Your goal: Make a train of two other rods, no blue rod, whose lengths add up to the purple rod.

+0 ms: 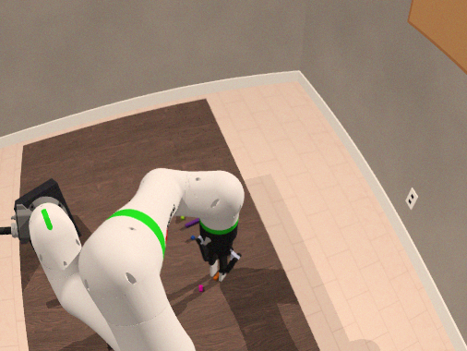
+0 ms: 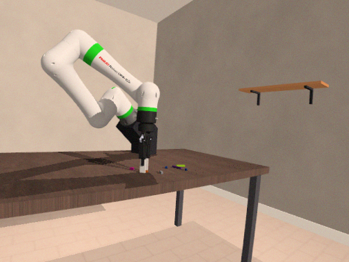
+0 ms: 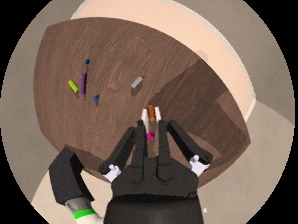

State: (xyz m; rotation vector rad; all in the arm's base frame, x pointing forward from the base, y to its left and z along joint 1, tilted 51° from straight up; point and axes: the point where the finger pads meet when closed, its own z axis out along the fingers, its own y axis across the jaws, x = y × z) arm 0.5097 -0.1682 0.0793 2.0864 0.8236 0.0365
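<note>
Right now the orange rod is 3 cm below my hand. Also, from my hand: magenta rod (7 cm behind, 3 cm to the right, 3 cm below); then purple rod (21 cm to the left, 3 cm below, 1 cm ahead); then grey rod (6 cm to the left, 6 cm ahead, 3 cm below).
</note>
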